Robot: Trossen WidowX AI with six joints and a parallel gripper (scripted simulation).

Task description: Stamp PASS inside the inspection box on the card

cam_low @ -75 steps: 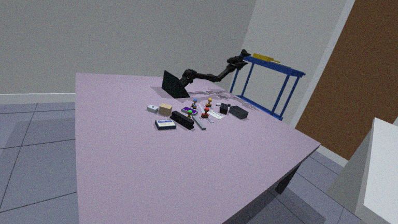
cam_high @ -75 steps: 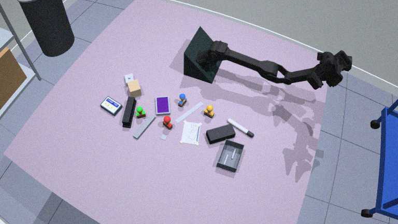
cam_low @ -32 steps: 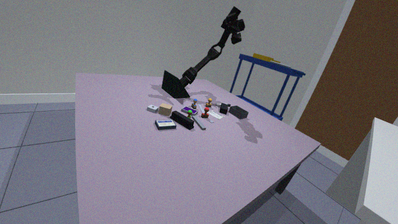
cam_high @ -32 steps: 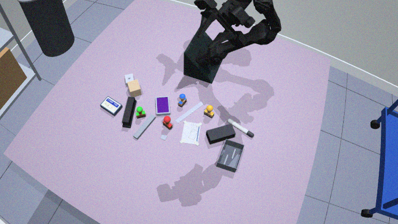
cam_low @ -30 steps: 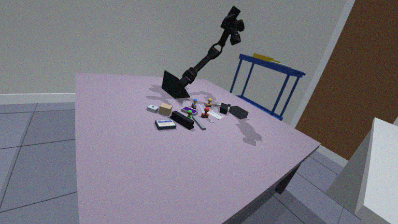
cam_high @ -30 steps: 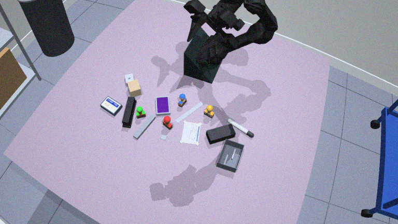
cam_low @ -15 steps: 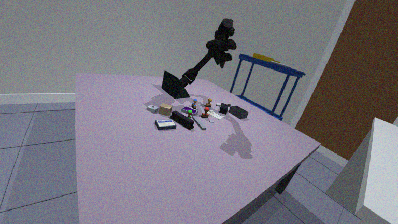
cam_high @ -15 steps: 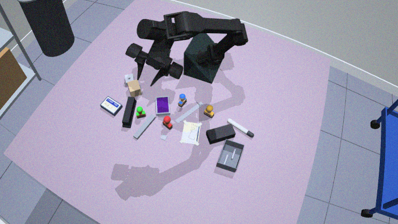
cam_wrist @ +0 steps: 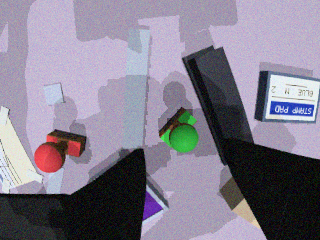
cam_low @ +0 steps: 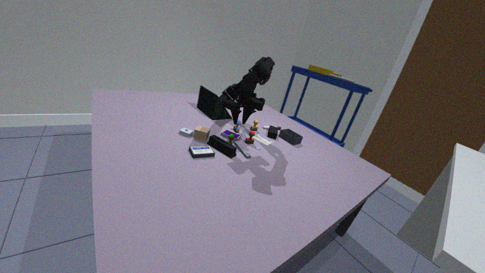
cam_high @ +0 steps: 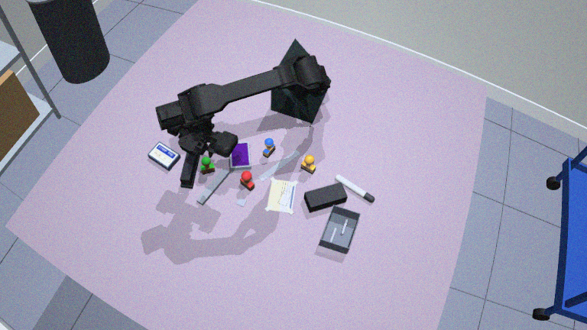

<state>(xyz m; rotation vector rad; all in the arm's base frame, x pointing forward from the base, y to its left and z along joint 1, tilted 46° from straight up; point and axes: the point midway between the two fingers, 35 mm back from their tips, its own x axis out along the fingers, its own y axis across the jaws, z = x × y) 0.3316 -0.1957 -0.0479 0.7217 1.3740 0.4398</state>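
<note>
Right now my gripper tip is 100 mm above the green-knobbed stamp, 20 mm past it and 10 mm to the left of it. Round my gripper tip: long black block (110 mm below, 60 mm to the right, 10 mm behind); then red stamp (120 mm to the left, 100 mm below, 10 mm behind); then grey bar (120 mm below, 30 mm to the left, 30 mm ahead).
</note>
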